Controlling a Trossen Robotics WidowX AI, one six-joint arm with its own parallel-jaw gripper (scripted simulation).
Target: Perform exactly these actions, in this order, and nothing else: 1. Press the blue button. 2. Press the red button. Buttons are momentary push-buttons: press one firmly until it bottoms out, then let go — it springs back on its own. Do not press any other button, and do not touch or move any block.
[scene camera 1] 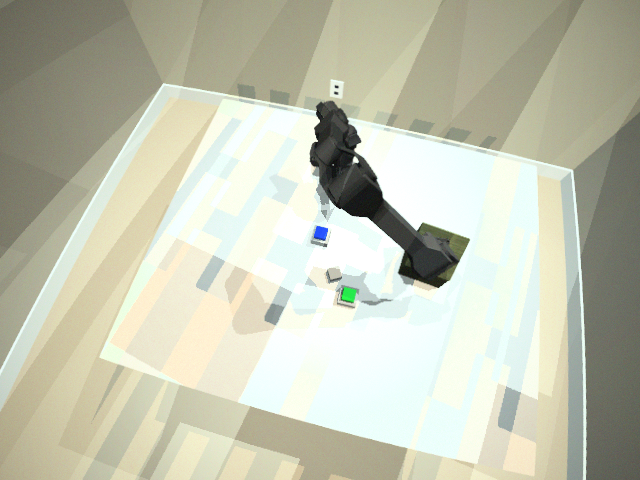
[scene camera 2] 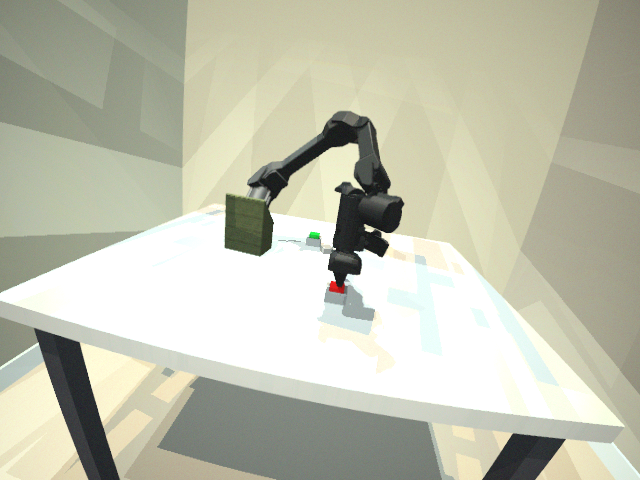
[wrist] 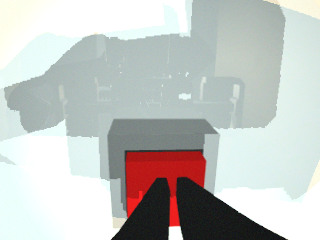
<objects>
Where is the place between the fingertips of my gripper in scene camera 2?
At 339,285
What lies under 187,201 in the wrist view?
My gripper.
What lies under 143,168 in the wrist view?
A red button.
</objects>
